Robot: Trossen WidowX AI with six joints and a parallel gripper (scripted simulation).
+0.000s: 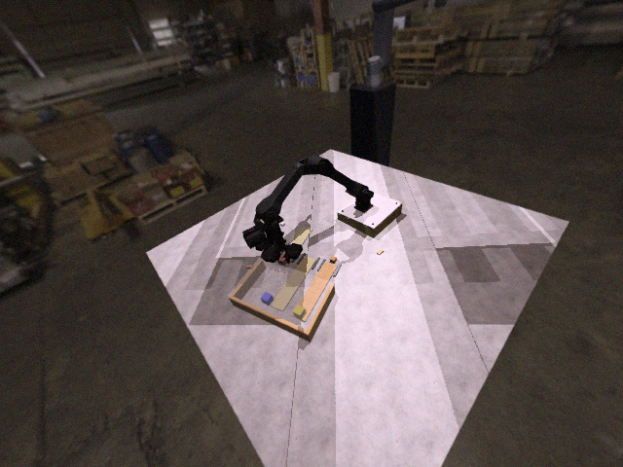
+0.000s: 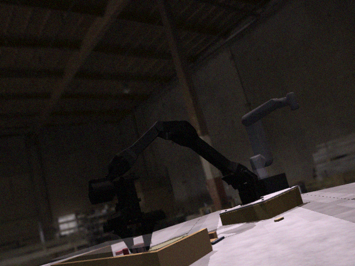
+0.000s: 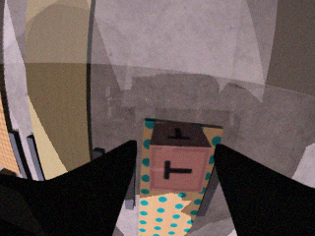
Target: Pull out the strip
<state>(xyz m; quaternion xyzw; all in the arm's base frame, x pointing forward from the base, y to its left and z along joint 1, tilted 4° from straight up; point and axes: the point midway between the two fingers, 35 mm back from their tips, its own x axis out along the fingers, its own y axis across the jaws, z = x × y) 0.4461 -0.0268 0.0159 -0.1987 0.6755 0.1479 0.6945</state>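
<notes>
Right now the dotted strip is 100 mm behind my gripper tip, 50 mm to the right of it and 10 mm below it. From my gripper tip the other things lie so: white cube 210 mm to the right, 130 mm behind, 10 mm below; then pink labelled cube 10 mm above; then pink piece 200 mm to the right, 10 mm below, 10 mm behind.
</notes>
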